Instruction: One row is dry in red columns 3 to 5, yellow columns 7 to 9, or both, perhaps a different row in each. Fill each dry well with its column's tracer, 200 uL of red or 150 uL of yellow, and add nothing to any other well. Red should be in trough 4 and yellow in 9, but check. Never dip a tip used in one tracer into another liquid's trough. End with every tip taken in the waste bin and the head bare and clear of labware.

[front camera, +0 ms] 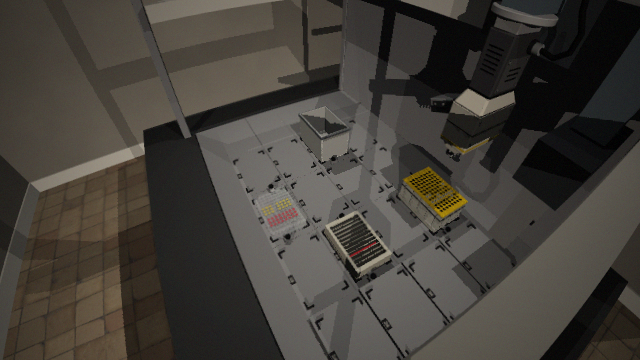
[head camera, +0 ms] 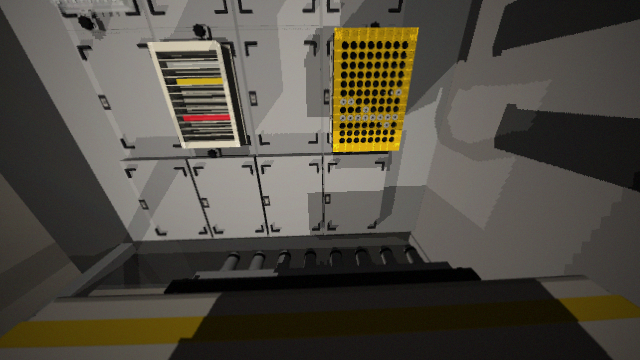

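The pipetting head is high at the right, beyond the tip rack. Its eight nozzles look bare. I cannot make out the parked plate gripper's fingers. The clear well plate stands at the left, cut off in the head view. Its yellow wells form two groups with a colourless row between; its red wells form an apparently unbroken block. The trough rack shows a red strip and, in the head view, a yellow strip. I cannot count its trough numbers surely.
The yellow tip rack has mostly dark round positions, with one pale row and several scattered pale spots. The open waste bin stands at the back. Dark knobs stand by the labware. Walls enclose the deck.
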